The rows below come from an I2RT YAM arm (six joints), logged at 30 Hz.
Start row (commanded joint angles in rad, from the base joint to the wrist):
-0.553, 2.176, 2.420, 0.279, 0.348, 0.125
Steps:
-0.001, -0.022, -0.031, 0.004, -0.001, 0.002
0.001, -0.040, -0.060, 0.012, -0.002, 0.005
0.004, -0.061, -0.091, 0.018, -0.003, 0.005
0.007, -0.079, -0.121, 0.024, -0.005, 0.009
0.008, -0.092, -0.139, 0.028, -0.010, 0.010
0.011, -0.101, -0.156, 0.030, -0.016, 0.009
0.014, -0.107, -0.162, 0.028, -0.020, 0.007
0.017, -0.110, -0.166, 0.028, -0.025, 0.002
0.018, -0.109, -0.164, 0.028, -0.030, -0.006
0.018, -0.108, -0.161, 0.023, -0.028, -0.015
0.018, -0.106, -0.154, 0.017, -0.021, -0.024
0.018, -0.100, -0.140, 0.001, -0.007, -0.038
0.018, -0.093, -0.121, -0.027, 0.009, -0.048
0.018, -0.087, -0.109, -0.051, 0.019, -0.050
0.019, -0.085, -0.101, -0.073, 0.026, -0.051
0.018, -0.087, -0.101, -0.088, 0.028, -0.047
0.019, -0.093, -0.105, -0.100, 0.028, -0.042
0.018, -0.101, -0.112, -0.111, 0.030, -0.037
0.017, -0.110, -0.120, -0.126, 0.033, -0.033
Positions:
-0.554, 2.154, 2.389, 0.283, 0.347, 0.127
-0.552, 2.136, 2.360, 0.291, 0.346, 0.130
-0.549, 2.115, 2.329, 0.297, 0.345, 0.130
-0.546, 2.097, 2.299, 0.303, 0.343, 0.134
-0.545, 2.084, 2.281, 0.307, 0.338, 0.135
-0.542, 2.075, 2.264, 0.309, 0.332, 0.134
-0.539, 2.069, 2.258, 0.307, 0.328, 0.132
-0.536, 2.066, 2.254, 0.307, 0.323, 0.127
-0.535, 2.067, 2.256, 0.307, 0.318, 0.119
-0.535, 2.068, 2.259, 0.302, 0.320, 0.110
-0.535, 2.070, 2.266, 0.296, 0.327, 0.101
-0.535, 2.076, 2.280, 0.280, 0.341, 0.087
-0.535, 2.083, 2.299, 0.252, 0.357, 0.077
-0.535, 2.089, 2.311, 0.228, 0.367, 0.075
-0.534, 2.091, 2.319, 0.206, 0.374, 0.074
-0.535, 2.089, 2.319, 0.191, 0.376, 0.078
-0.534, 2.083, 2.315, 0.179, 0.376, 0.083
-0.535, 2.075, 2.308, 0.168, 0.378, 0.088
-0.536, 2.066, 2.300, 0.153, 0.381, 0.092

